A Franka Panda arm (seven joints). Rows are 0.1 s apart.
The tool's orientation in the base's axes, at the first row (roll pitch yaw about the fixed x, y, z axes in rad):
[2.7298, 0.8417, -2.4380]
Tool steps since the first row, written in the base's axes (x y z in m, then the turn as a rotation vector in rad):
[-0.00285, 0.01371, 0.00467, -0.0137, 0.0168, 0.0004]
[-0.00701, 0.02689, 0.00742, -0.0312, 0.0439, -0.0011]
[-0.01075, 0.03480, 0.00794, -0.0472, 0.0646, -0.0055]
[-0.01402, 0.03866, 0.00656, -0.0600, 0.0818, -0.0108]
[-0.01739, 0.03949, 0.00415, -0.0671, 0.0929, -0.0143]
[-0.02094, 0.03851, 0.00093, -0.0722, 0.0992, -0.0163]
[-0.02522, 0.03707, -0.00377, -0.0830, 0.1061, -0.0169]
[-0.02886, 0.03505, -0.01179, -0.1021, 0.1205, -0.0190]
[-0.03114, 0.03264, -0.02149, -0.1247, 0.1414, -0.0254]
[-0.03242, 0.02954, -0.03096, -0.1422, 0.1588, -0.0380]
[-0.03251, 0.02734, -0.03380, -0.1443, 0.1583, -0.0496]
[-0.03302, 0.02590, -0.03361, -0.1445, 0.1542, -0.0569]
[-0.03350, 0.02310, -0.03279, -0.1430, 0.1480, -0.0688]
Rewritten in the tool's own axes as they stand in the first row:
[-0.00794, 0.01052, 0.00665, -0.0006, 0.0198, 0.0087]
[-0.01356, 0.02133, 0.01373, -0.0023, 0.0475, 0.0253]
[-0.01546, 0.02853, 0.01834, 0.0002, 0.0699, 0.0393]
[-0.01443, 0.03280, 0.02121, 0.0033, 0.0877, 0.0520]
[-0.01128, 0.03534, 0.02242, 0.0047, 0.0982, 0.0606]
[-0.00665, 0.03690, 0.02272, 0.0061, 0.1051, 0.0652]
[-0.00035, 0.03843, 0.02339, 0.0090, 0.1172, 0.0679]
[0.00835, 0.03826, 0.02583, 0.0141, 0.1396, 0.0749]
[0.01778, 0.03632, 0.02935, 0.0213, 0.1670, 0.0885]
[0.02683, 0.03328, 0.03248, 0.0321, 0.1868, 0.1046]
[0.02994, 0.03149, 0.03254, 0.0421, 0.1852, 0.1108]
[0.03068, 0.03123, 0.03122, 0.0494, 0.1814, 0.1121]
[0.03152, 0.03042, 0.02850, 0.0602, 0.1738, 0.1151]

